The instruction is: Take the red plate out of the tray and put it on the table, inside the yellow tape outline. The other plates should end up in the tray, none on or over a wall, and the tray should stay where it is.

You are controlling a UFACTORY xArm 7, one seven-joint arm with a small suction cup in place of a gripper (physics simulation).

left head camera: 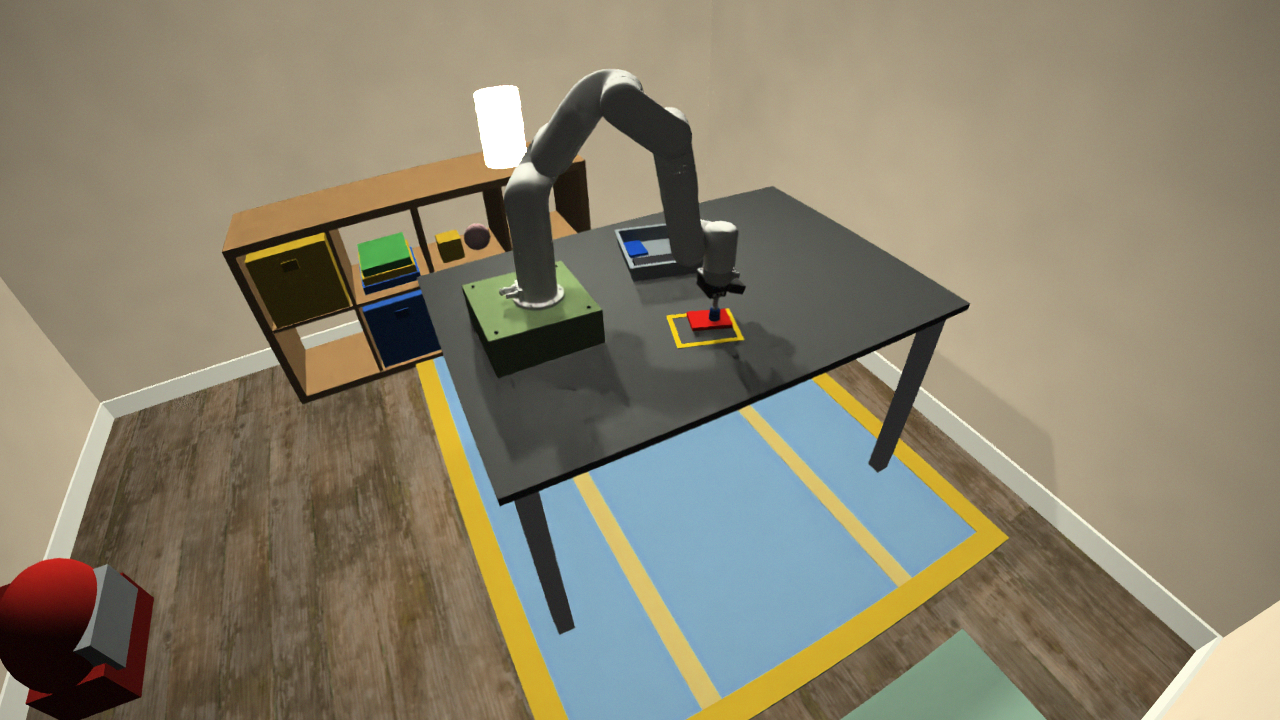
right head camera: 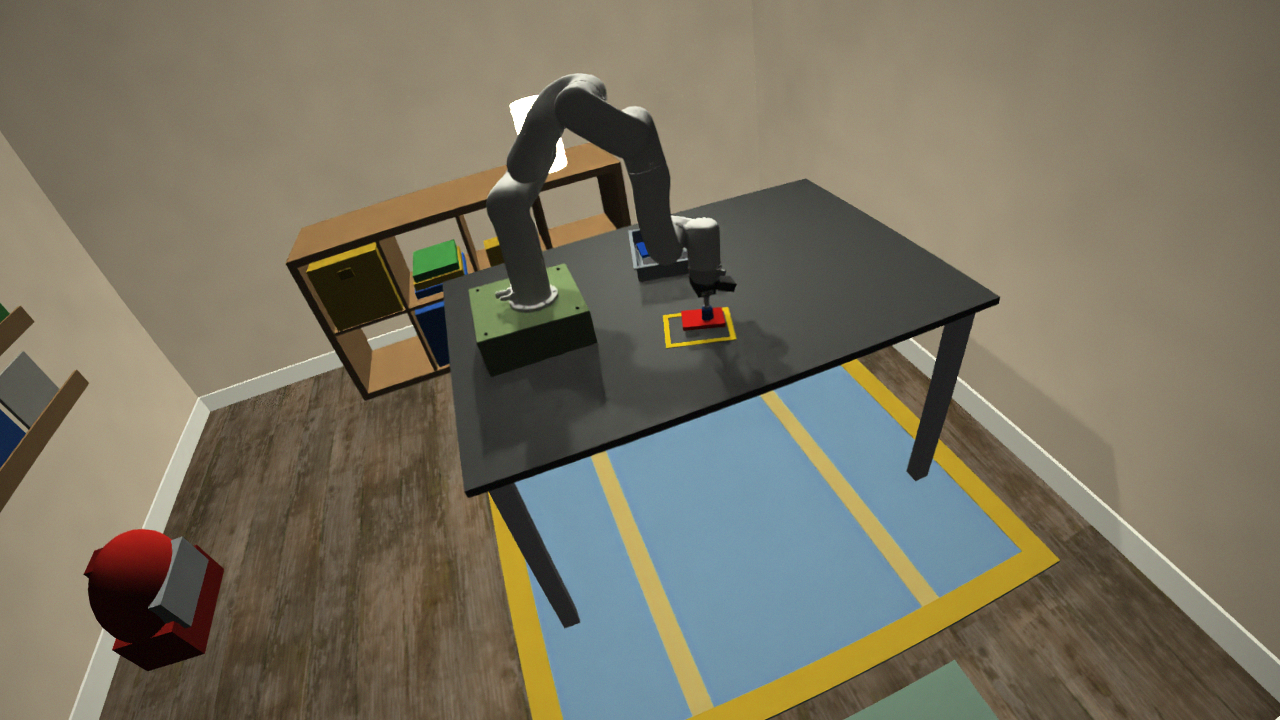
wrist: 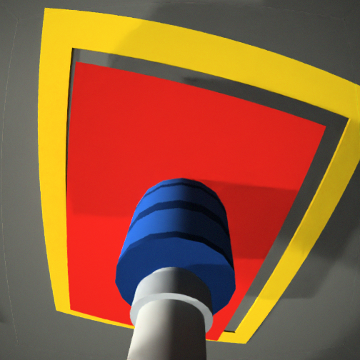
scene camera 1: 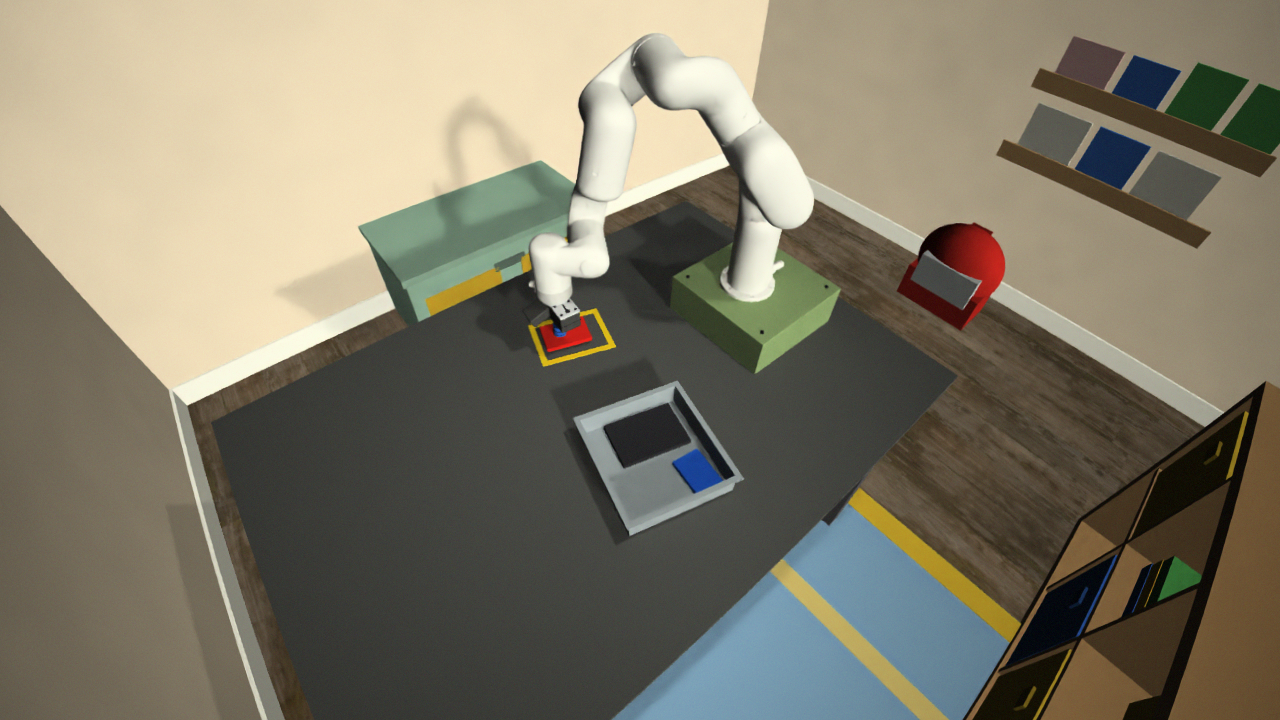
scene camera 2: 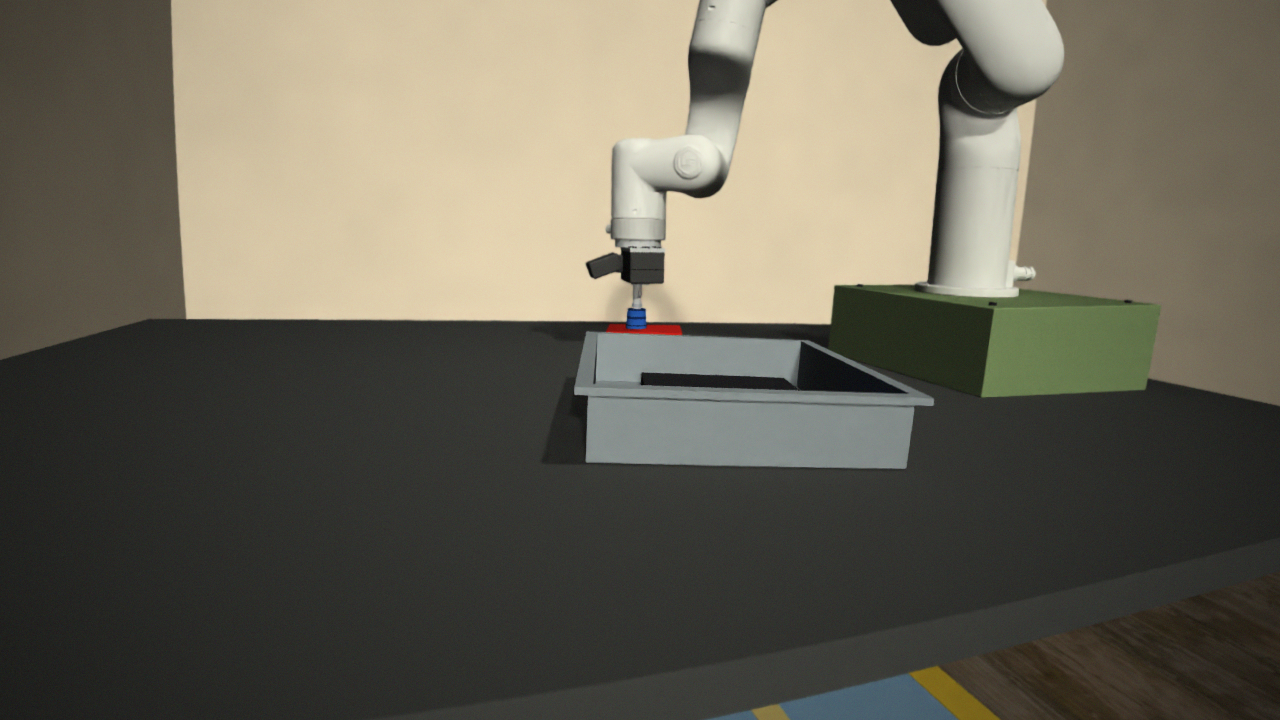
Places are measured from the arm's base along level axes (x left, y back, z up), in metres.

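Pixels of known places: hand, its tool point: point(left head camera: 713, 321) point(right head camera: 707, 320) point(scene camera 1: 560, 335); arm's base, origin of its link: point(left head camera: 538, 297) point(right head camera: 534, 299) point(scene camera 1: 746, 283) point(scene camera 2: 964, 292).
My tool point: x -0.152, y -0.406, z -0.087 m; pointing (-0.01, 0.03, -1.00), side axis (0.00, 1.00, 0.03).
Note:
For each thing: its top centre in the pictures, then the offset to it from my tool point. "spot": a spot on its surface instead. Level surfaces: height alone.
- red plate, centre of its top: point(scene camera 2: 644, 326) point(scene camera 1: 565, 331) point(right head camera: 702, 316) point(left head camera: 709, 317) dx +0.005, dy +0.010, dz +0.013 m
- yellow tape outline, a spot on its surface: point(right head camera: 698, 342) point(left head camera: 708, 342) spot: dx -0.060, dy +0.043, dz -0.012 m
- black plate, centre of its top: point(scene camera 2: 721, 386) point(scene camera 1: 647, 432) point(right head camera: 667, 262) point(left head camera: 659, 263) dx +0.323, dy +0.018, dz +0.000 m
- blue plate, centre of its top: point(scene camera 1: 698, 471) point(right head camera: 647, 247) point(left head camera: 634, 247) dx +0.445, dy +0.049, dz -0.001 m
- grey tray, centre of its top: point(scene camera 2: 722, 357) point(scene camera 1: 655, 447) point(right head camera: 668, 242) point(left head camera: 658, 243) dx +0.377, dy -0.003, dz +0.036 m
- dark table, height of its surface: dz -0.014 m
My suction cup point(left head camera: 714, 315) point(right head camera: 707, 313) point(scene camera 1: 559, 332) point(scene camera 2: 636, 319) point(wrist: 180, 205) is on top of the red plate point(left head camera: 697, 320) point(right head camera: 691, 319) point(scene camera 1: 577, 336) point(scene camera 2: 662, 330) point(wrist: 150, 125), off its centre, and holds it level. The plate is over the yellow tape outline point(left head camera: 707, 343) point(right head camera: 698, 342) point(scene camera 1: 577, 357) point(wrist: 52, 150); in the wrist view its near edge overlaps the tape. Whether it touches the table cannot be told. The black plate point(scene camera 1: 646, 436) point(scene camera 2: 716, 382) and the blue plate point(left head camera: 635, 248) point(scene camera 1: 696, 471) lie flat inside the grey tray point(scene camera 1: 680, 513) point(scene camera 2: 742, 434), apart.
The green base block point(left head camera: 537, 313) point(scene camera 1: 751, 313) point(scene camera 2: 1065, 349) bears the arm on the dark table point(left head camera: 832, 268) point(scene camera 1: 429, 537). The tray stands on the table between the outline and the shelf-side edge. A shelf unit point(left head camera: 358, 198) stands behind the table.

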